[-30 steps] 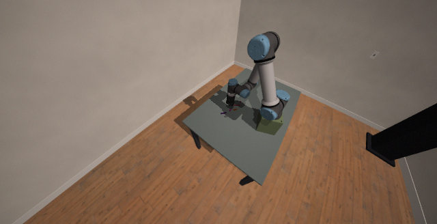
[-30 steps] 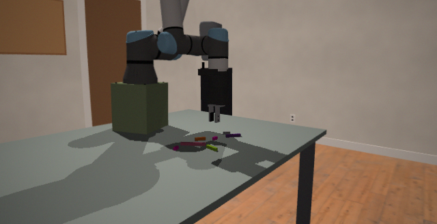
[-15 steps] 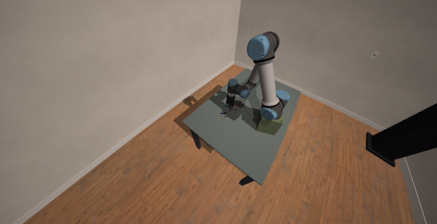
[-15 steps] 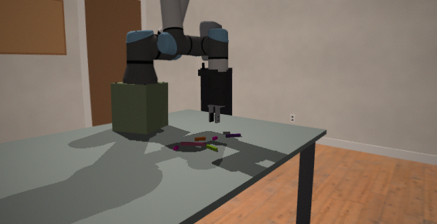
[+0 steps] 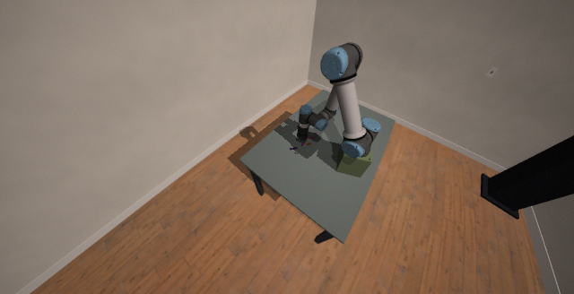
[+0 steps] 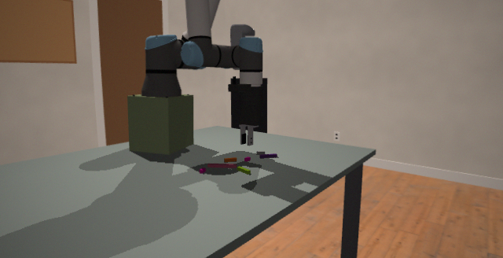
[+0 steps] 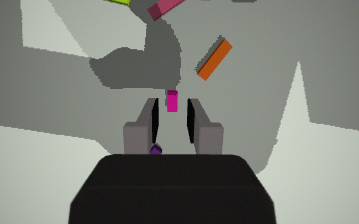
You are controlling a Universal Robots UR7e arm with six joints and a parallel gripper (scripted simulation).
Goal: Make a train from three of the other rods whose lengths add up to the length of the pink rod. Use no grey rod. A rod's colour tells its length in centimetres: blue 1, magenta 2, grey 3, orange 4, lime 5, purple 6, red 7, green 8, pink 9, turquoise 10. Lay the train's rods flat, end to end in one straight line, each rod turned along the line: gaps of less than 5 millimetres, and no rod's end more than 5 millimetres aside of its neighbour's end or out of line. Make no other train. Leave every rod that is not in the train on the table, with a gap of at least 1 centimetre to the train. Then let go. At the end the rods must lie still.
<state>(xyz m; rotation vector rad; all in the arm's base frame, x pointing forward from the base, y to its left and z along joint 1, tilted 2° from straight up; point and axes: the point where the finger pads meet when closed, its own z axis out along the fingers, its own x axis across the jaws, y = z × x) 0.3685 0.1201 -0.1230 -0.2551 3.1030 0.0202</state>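
The orange rod is 70 mm below my hand, 40 mm to the right of it and 30 mm behind it. The rest, counted from my hand: pink rod: 100 mm to the right, 70 mm below; then grey rod: 90 mm to the left, 70 mm below, 30 mm behind; then purple rod: 80 mm to the left, 70 mm below, 20 mm ahead.
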